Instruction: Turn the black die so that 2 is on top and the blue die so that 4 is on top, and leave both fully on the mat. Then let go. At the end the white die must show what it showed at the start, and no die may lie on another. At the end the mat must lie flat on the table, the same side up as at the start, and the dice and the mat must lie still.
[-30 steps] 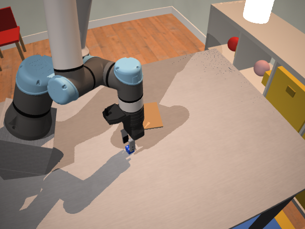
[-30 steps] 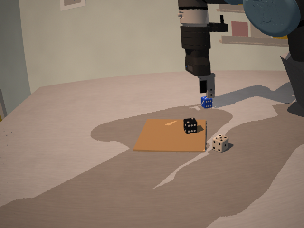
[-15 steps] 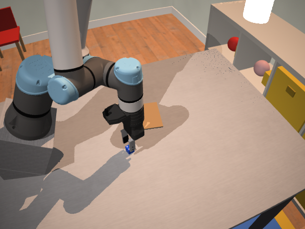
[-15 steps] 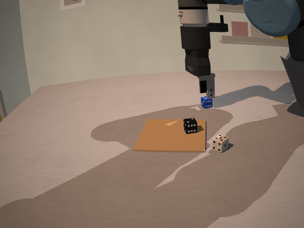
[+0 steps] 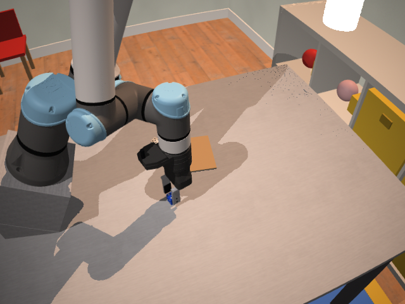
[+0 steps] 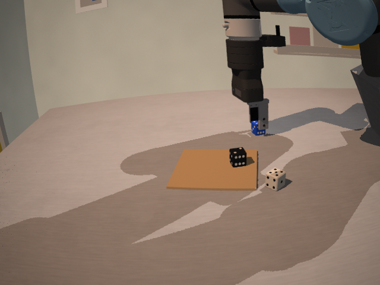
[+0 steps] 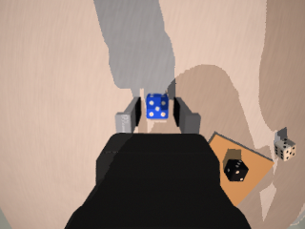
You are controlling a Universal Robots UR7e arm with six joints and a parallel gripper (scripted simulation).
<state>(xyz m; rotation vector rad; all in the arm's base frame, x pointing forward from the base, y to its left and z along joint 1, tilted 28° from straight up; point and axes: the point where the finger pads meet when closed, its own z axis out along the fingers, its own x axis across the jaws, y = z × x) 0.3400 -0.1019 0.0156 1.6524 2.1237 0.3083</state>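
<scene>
Now: hand 20 mm above the blue die. Also, from my hand: white die 220 mm to the left, 20 mm below, 20 mm ahead; black die 140 mm to the left, 70 mm ahead, 20 mm below; orange mat 140 mm to the left, 110 mm ahead, 30 mm below.
</scene>
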